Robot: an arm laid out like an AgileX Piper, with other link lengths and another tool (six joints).
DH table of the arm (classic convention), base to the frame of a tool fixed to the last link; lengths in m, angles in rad. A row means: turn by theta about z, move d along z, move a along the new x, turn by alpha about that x. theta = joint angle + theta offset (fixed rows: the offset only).
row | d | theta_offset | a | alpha
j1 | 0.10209 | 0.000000 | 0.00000 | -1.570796
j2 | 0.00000 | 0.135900 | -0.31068 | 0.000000
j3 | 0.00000 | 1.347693 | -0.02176 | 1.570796
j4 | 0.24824 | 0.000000 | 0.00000 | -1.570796
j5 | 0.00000 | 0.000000 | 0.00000 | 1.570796
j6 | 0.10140 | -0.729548 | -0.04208 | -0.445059
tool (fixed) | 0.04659 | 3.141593 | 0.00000 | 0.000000
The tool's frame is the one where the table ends.
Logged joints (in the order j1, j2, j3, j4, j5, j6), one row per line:
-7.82 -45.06 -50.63 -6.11 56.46 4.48
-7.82 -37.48 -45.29 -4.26 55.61 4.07
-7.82 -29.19 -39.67 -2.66 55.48 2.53
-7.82 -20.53 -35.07 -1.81 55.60 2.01
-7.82 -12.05 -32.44 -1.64 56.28 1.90
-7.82 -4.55 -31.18 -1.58 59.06 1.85
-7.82 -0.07 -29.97 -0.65 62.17 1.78
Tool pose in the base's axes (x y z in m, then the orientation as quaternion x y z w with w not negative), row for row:
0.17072 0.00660 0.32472 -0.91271 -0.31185 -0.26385 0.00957
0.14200 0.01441 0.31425 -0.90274 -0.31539 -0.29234 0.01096
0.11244 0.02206 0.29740 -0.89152 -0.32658 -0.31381 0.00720
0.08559 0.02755 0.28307 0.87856 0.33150 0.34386 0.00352
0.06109 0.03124 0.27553 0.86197 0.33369 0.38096 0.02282
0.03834 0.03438 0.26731 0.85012 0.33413 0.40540 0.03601
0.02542 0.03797 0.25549 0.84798 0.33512 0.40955 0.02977
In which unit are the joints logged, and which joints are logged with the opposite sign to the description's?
The joints are logged in degrees. Opposite sign: j2.
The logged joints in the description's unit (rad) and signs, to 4 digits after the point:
-0.1365 0.7864 -0.8837 -0.1066 0.9854 0.0782
-0.1365 0.6541 -0.7905 -0.0744 0.9706 0.0710
-0.1365 0.5095 -0.6924 -0.0464 0.9683 0.0442
-0.1365 0.3583 -0.6121 -0.0316 0.9704 0.0351
-0.1365 0.2103 -0.5662 -0.0286 0.9823 0.0332
-0.1365 0.0794 -0.5442 -0.0276 1.0308 0.0323
-0.1365 0.0012 -0.5231 -0.0113 1.0851 0.0311

